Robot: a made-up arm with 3 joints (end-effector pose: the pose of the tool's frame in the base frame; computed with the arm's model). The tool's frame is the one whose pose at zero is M.
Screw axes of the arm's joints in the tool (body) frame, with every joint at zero. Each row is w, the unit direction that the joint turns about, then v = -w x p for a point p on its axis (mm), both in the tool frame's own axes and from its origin. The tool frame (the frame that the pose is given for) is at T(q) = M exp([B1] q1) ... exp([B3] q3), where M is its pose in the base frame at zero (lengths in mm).
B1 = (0, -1, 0, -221.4, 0, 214.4)
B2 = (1, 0, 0, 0, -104.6, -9)
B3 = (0, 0, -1, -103, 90.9, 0)
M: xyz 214.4 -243.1 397.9 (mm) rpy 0 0 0 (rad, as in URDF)
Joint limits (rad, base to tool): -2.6..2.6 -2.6..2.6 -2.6..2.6
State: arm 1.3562 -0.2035 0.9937
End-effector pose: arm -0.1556 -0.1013 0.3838 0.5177 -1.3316 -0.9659
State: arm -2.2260 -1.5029 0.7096
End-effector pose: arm -0.0643 -0.1246 0.0125 -1.2266 1.2246 1.1099
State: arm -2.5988 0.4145 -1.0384
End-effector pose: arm -0.1957 -0.3097 -0.1726 1.3513 2.0732 -0.1099
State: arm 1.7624 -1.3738 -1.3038
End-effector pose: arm -0.2273 -0.1356 0.5202 -1.5278 -0.5135 -0.2025
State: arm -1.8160 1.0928 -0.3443
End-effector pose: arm 0.0692 -0.3424 -0.1032 1.0026 1.4182 -0.7303
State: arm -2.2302 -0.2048 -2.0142
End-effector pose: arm -0.1037 -0.1579 -0.2965 2.0928 1.4752 1.1998
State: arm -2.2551 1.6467 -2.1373
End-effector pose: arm -0.1383 -0.3439 -0.2798 1.5238 0.0438 -0.1400
